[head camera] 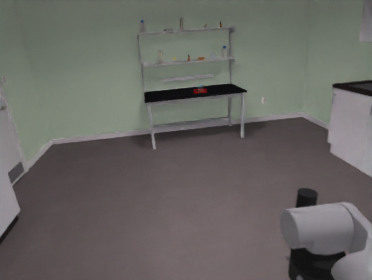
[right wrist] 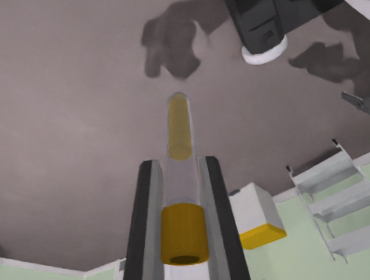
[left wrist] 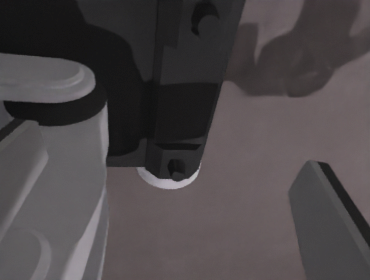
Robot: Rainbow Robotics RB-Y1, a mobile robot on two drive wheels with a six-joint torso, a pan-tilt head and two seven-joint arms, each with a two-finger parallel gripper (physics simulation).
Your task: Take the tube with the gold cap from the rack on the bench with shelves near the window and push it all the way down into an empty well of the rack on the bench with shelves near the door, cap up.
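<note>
The tube with the gold cap is held between the fingers of my right gripper. In the right wrist view its clear body with yellow content points away from the camera, past the fingertips. My left gripper is open, its fingers wide apart with nothing between them. In the head view a bench with shelves stands across the room against the green wall. A small red rack sits on its black top, right of the middle; its wells are too small to make out. The right gripper does not show in the head view.
Bottles and small items stand on the bench's two upper shelves. A white cabinet with a dark top is at the right. A white panel stands at the left edge. My dark base shows in both wrist views.
</note>
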